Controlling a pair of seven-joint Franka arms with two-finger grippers.
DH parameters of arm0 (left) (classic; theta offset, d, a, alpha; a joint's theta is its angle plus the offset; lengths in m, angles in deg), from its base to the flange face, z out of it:
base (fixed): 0 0 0 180
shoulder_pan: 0 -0.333 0 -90
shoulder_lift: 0 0 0 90
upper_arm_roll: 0 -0.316 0.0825 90
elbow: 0 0 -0.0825 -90
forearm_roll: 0 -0.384 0 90
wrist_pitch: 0 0 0.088 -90
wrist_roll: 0 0.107 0 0
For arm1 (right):
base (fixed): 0 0 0 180
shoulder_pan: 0 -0.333 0 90
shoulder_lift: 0 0 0 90
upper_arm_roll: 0 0.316 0.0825 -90
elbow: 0 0 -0.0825 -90
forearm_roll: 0 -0.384 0 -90
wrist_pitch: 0 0 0.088 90
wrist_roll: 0 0.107 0 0
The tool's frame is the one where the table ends.
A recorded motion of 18 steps. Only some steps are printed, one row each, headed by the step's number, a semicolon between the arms.
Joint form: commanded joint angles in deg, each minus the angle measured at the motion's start. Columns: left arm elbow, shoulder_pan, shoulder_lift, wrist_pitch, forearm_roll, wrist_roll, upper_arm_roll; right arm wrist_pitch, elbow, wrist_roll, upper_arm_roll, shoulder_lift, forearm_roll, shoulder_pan.
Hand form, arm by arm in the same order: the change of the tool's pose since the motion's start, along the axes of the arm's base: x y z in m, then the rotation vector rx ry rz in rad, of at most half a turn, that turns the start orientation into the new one. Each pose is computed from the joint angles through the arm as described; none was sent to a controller.
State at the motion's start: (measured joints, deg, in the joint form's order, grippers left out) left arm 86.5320 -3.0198 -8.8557 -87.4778 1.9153 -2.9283 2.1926; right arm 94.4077 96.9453 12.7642 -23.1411 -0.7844 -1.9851 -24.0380
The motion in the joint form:
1: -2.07 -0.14 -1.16 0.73 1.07 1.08 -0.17; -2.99 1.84 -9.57 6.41 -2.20 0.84 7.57
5: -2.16 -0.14 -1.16 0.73 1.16 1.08 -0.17; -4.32 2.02 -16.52 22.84 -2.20 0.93 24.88
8: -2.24 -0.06 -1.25 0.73 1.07 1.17 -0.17; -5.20 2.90 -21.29 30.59 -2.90 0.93 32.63
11: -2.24 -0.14 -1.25 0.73 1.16 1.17 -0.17; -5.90 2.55 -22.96 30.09 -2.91 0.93 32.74
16: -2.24 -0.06 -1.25 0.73 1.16 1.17 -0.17; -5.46 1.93 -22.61 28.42 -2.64 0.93 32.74
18: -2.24 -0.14 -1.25 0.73 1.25 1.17 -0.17; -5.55 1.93 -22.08 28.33 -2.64 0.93 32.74
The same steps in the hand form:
1: 0.0056 0.0013 0.0038 -0.0214 -0.0044 -0.0121; -0.0173 -0.0147 0.0008 0.0042 0.0406 0.1502
5: 0.0057 0.0012 0.0046 -0.0229 -0.0060 -0.0120; -0.0207 -0.0195 -0.0013 -0.0014 0.0621 0.2559
8: 0.0062 0.0005 0.0043 -0.0216 -0.0059 -0.0150; -0.0265 -0.0174 -0.0034 -0.0005 0.0797 0.3386
11: 0.0062 0.0012 0.0043 -0.0232 -0.0060 -0.0135; -0.0276 -0.0231 -0.0014 0.0039 0.0844 0.3572
16: 0.0062 0.0003 0.0043 -0.0232 -0.0059 -0.0149; -0.0255 -0.0391 0.0019 0.0038 0.0703 0.3221
18: 0.0062 0.0010 0.0043 -0.0247 -0.0060 -0.0134; -0.0257 -0.0400 0.0018 0.0036 0.0721 0.3113

